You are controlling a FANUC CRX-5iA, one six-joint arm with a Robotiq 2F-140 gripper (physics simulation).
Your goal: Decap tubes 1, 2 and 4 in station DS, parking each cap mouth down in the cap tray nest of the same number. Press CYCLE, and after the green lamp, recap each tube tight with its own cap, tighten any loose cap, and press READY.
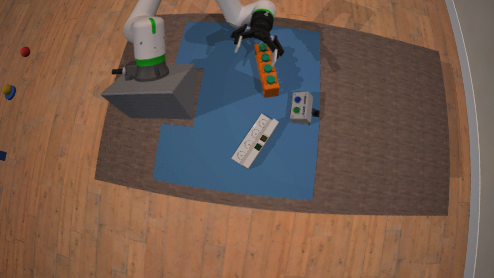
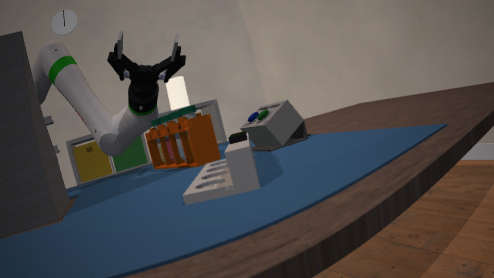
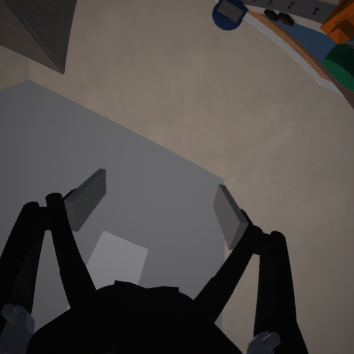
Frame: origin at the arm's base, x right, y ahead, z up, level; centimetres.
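Seen in the pictures: gripper, fingertip midpoint: (image 1: 255, 56) (image 2: 148, 36) (image 3: 160, 188); arm's base, link origin: (image 1: 151, 75).
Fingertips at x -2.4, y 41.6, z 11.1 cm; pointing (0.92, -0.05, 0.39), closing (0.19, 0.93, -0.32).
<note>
Pixels of each thing's middle, then the offset from my fingertips to it.
- orange rack, body centre: (image 2: 177, 143) (image 1: 266, 69) dz -25.1, dx -7.3, dy +3.8 cm
- white cap tray, body centre: (image 2: 222, 158) (image 1: 255, 140) dz -27.6, dx +23.0, dy +0.7 cm
- grey button box, body centre: (image 2: 271, 125) (image 1: 301, 107) dz -26.0, dx +8.7, dy +19.1 cm
- blue button, body centre: (image 2: 254, 117) (image 1: 297, 99) dz -23.8, dx +6.3, dy +17.1 cm
- green button, body centre: (image 2: 263, 115) (image 1: 296, 110) dz -23.8, dx +10.7, dy +16.6 cm
The orange rack (image 1: 271, 92) (image 2: 204, 140) (image 3: 344, 22) stands on the blue mat, with green caps (image 1: 268, 68) (image 2: 174, 115) (image 3: 342, 67) on its tubes. The white cap tray (image 1: 245, 162) (image 2: 242, 167) has empty round nests, and two dark lamps (image 1: 260, 142) (image 2: 238, 136) (image 3: 279, 17) on its raised part. The grey button box (image 1: 307, 116) (image 2: 276, 127) has a blue button (image 1: 297, 99) (image 2: 253, 116) and a green button (image 1: 296, 110) (image 2: 263, 115). My gripper (image 1: 255, 56) (image 2: 148, 37) (image 3: 160, 188) is open and empty, above the rack's far end, fingers tilted upward. Tube numbers are unreadable.
The grey pedestal (image 1: 160, 102) (image 2: 30, 150) (image 3: 50, 30) carries the arm's base at the mat's left side. A white lit cylinder (image 2: 177, 93) and a shelf with yellow (image 2: 93, 162) and green (image 2: 131, 152) bins stand behind the table. A red ball (image 1: 25, 51) lies on the floor.
</note>
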